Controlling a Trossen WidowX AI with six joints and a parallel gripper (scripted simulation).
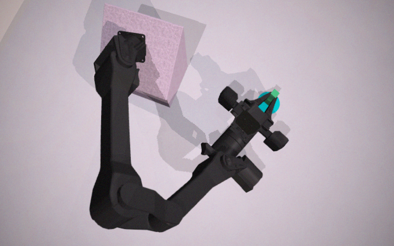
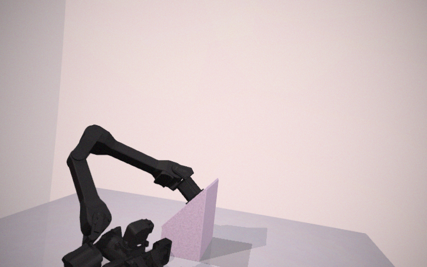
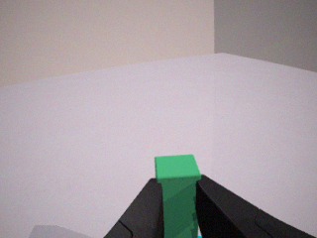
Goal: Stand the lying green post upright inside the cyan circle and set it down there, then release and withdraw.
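The cyan circle is 6 cm below my gripper tip. From my gripper tip the other things lie so: green post: 2 cm below.
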